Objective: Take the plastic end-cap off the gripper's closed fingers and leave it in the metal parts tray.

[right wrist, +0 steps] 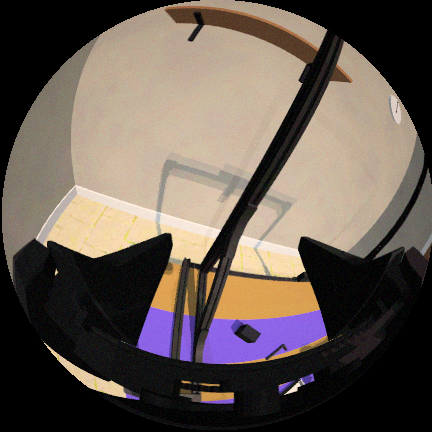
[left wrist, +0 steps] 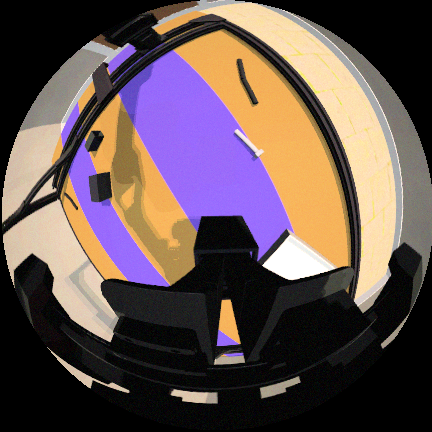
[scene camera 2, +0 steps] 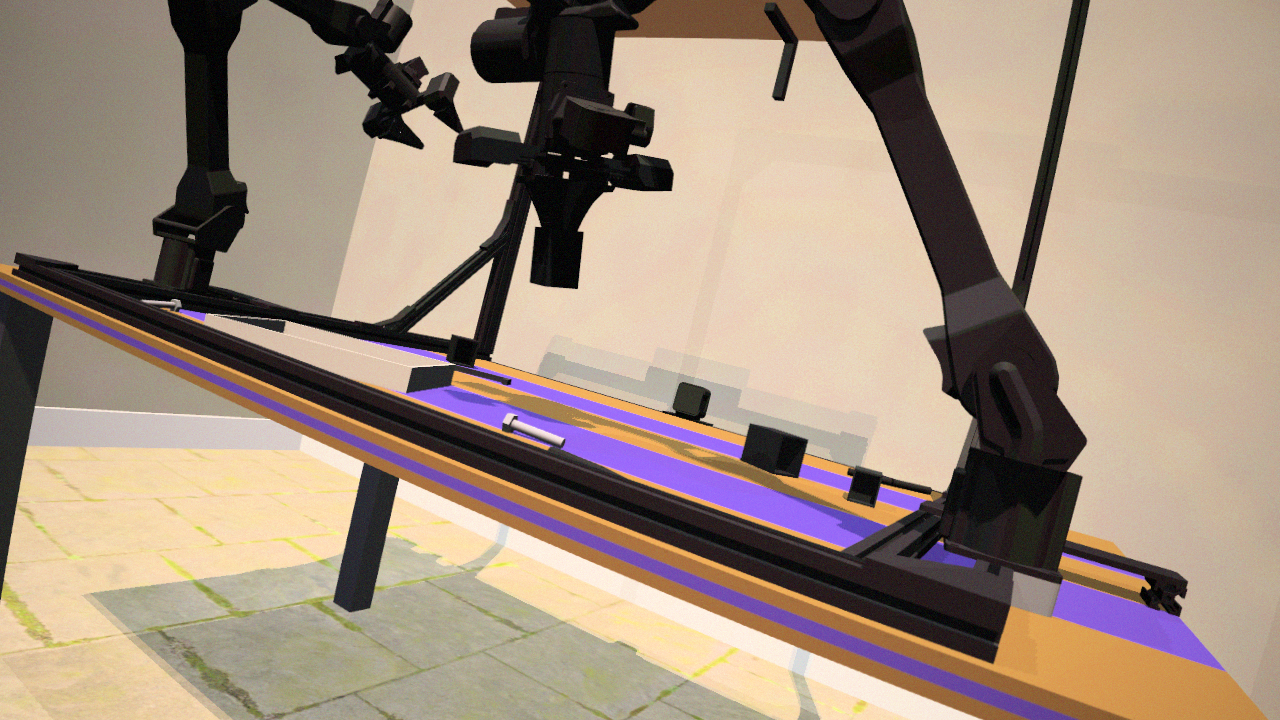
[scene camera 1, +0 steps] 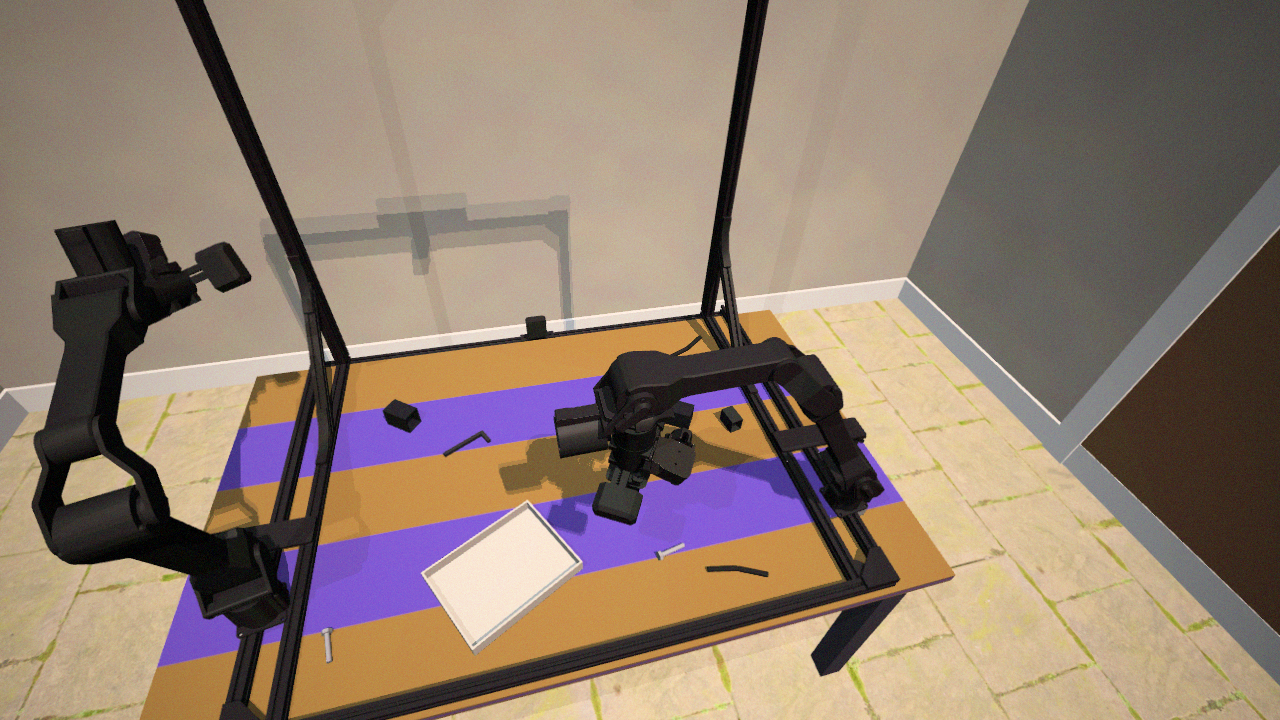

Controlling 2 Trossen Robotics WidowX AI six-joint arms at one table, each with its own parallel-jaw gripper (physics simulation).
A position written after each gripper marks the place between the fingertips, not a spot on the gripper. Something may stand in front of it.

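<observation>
A black plastic end-cap (scene camera 2: 556, 258) is part of the scene, and the end-cap can also be seen in the left wrist view (left wrist: 216, 233). There is a metal parts tray (scene camera 1: 486, 585) as well. The left gripper (scene camera 1: 630, 481) appears in the left wrist view (left wrist: 222, 248) too. Open and holding nothing, the right gripper (scene camera 2: 442, 140) is also visible in scene camera 1 (scene camera 1: 215, 274) and in the right wrist view (right wrist: 238, 242).
</observation>
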